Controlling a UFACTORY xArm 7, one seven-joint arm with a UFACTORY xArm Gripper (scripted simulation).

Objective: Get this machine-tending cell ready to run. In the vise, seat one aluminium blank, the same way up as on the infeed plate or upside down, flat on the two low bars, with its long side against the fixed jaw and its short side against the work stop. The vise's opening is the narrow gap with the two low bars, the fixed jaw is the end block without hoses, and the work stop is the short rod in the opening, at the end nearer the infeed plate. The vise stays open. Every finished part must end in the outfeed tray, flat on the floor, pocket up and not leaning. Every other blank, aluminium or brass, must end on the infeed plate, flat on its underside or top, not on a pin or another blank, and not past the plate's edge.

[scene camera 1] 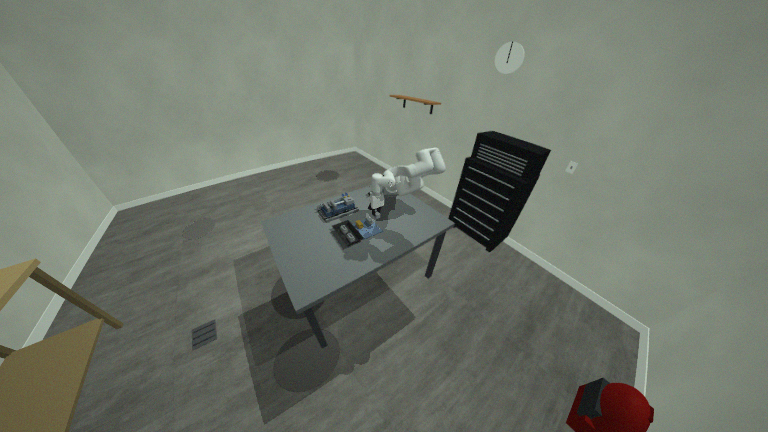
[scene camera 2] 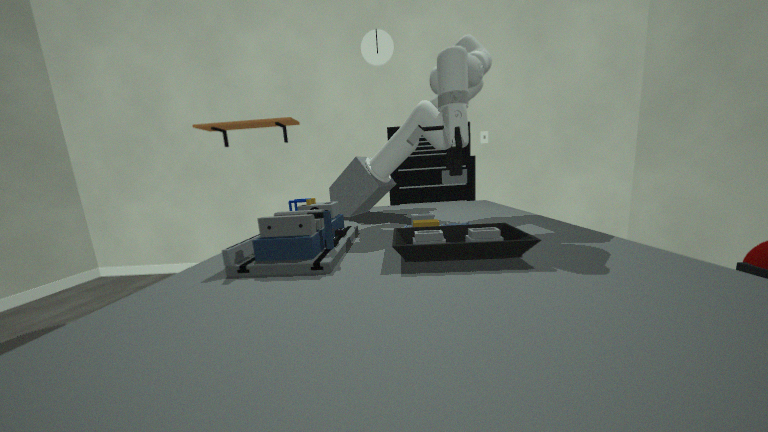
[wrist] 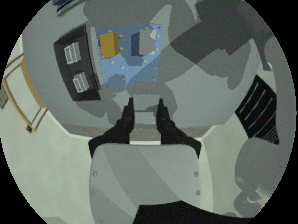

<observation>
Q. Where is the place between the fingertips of my gripper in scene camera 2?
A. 454, 175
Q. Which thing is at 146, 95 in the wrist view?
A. A grey aluminium blank.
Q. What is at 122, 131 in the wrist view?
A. My gripper.
</observation>
